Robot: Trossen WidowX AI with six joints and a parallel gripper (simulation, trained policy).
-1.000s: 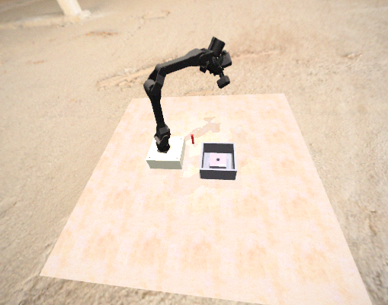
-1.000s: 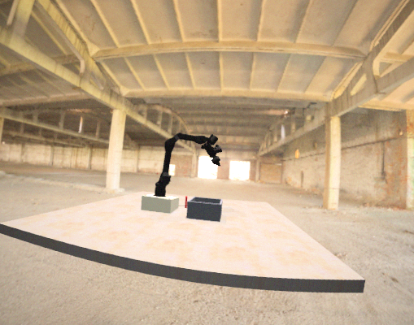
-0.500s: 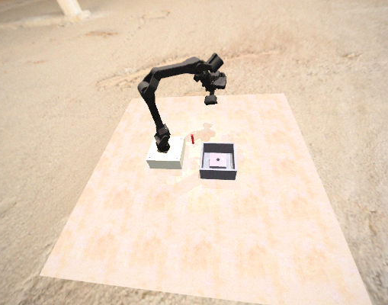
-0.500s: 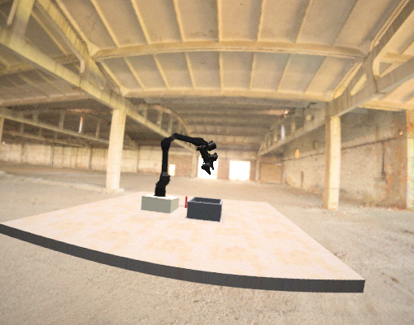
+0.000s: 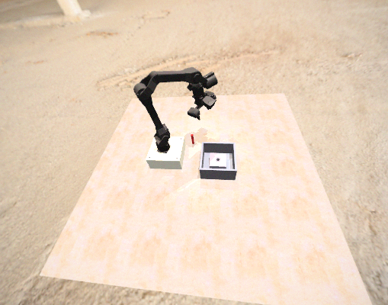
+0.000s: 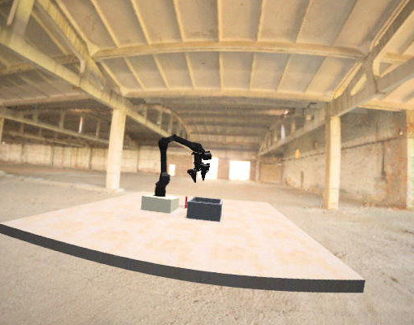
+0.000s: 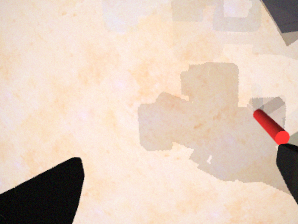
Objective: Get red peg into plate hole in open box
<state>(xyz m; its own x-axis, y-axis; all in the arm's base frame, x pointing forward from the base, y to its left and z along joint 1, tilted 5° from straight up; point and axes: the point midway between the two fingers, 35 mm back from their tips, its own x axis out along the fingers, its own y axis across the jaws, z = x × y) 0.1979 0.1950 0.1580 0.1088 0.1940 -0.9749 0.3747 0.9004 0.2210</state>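
The red peg is 7 cm behind my gripper tip, 7 cm to the right of it and 15 cm below it. The rest, counted from my gripper tip: pale plate 12 cm ahead, 21 cm to the right, 14 cm below; dark grey box 12 cm ahead, 21 cm to the right, 16 cm below.
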